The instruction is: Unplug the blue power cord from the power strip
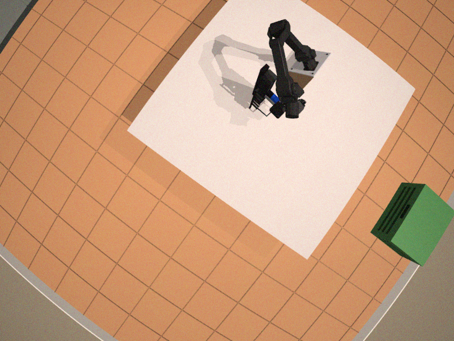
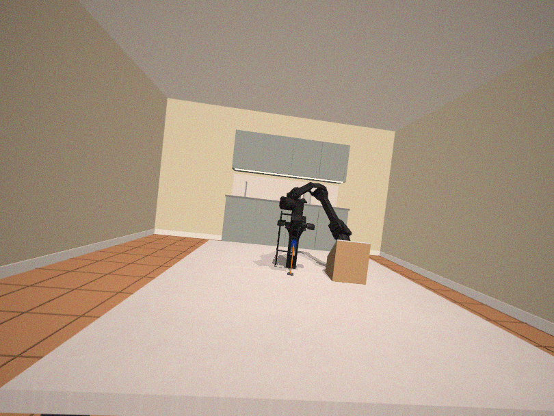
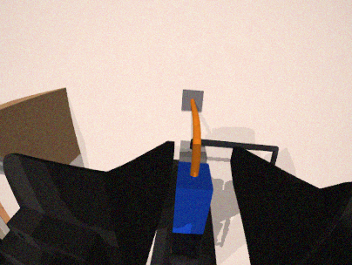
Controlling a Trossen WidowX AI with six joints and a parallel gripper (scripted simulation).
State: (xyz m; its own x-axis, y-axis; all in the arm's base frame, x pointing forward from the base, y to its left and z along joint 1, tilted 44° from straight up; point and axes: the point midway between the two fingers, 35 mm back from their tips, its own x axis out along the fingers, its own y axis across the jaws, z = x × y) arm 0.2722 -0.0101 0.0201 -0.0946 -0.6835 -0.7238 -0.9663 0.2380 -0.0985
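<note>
Right now my gripper tip is 7 cm to the left of the blue plug, 1 cm past it and 1 cm above it.
</note>
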